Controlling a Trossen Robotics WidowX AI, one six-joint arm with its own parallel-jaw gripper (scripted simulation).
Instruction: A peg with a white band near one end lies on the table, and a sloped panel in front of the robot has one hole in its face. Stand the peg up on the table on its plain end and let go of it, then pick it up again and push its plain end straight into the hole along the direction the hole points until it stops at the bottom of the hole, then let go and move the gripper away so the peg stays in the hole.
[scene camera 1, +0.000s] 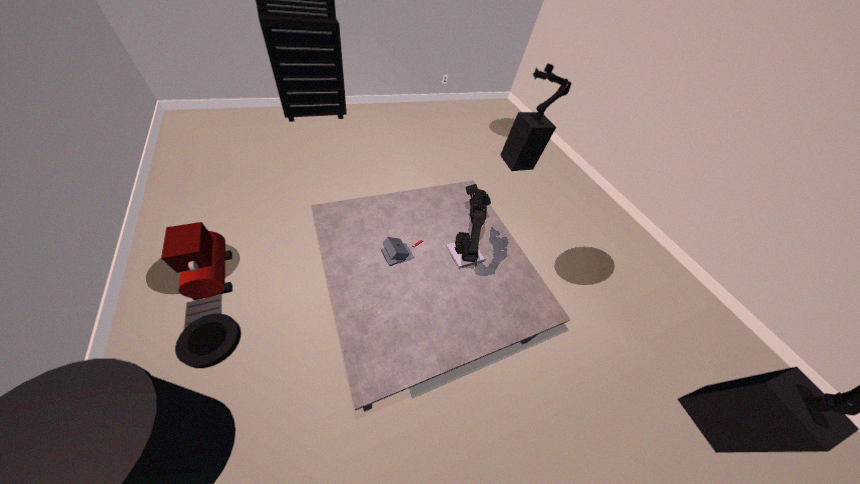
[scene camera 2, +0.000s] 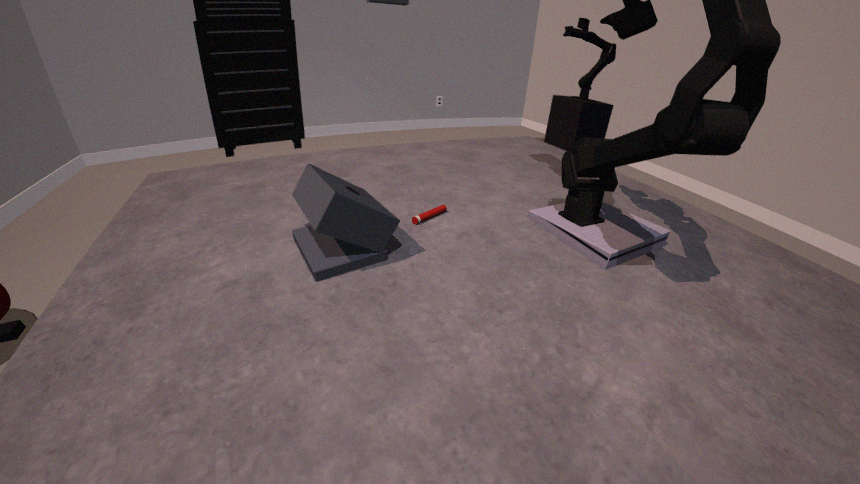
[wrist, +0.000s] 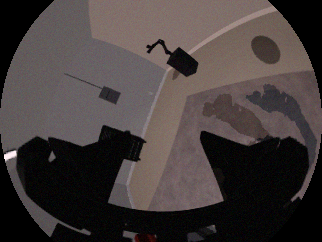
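A dark grey sloped panel is visible. My gripper holds nothing and is open.
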